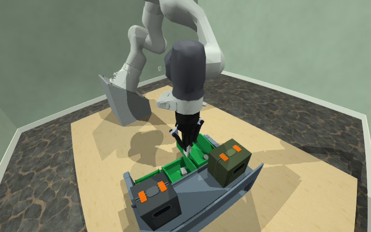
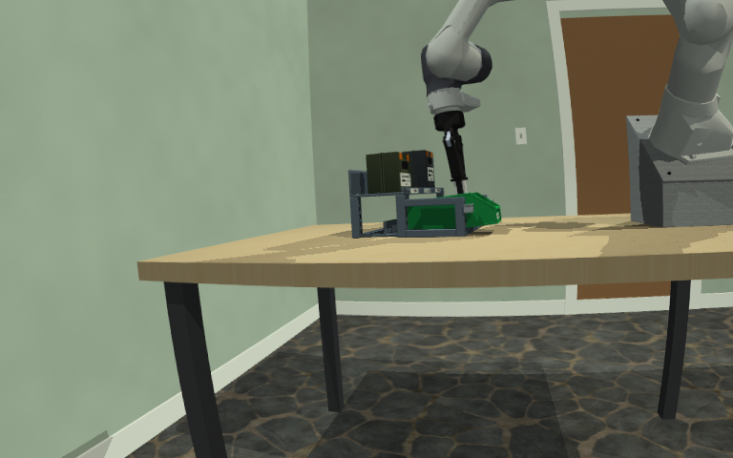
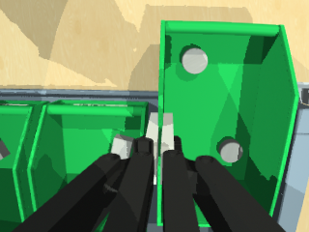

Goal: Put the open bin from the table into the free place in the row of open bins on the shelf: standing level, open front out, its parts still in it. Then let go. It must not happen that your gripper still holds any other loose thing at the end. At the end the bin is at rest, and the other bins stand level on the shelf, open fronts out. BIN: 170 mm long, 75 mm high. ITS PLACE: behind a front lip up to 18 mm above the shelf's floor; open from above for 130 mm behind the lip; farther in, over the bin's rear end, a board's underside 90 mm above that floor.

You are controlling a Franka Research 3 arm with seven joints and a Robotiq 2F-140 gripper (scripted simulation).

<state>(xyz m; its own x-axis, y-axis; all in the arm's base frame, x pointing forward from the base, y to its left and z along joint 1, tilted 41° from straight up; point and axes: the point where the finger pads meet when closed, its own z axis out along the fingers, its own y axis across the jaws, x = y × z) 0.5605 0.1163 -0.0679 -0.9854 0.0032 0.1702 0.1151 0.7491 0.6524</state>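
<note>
My gripper is now 10 cm short of the shelf floor, 8 cm to the left of it and 9 cm above it. Round my hand: shelf's upper board (16 cm ahead, 9 cm to the right, 1 cm above); olive case (17 cm ahead, 3 cm to the left, 6 cm above); dark grey box (14 cm ahead, 20 cm to the right, 7 cm above).
</note>
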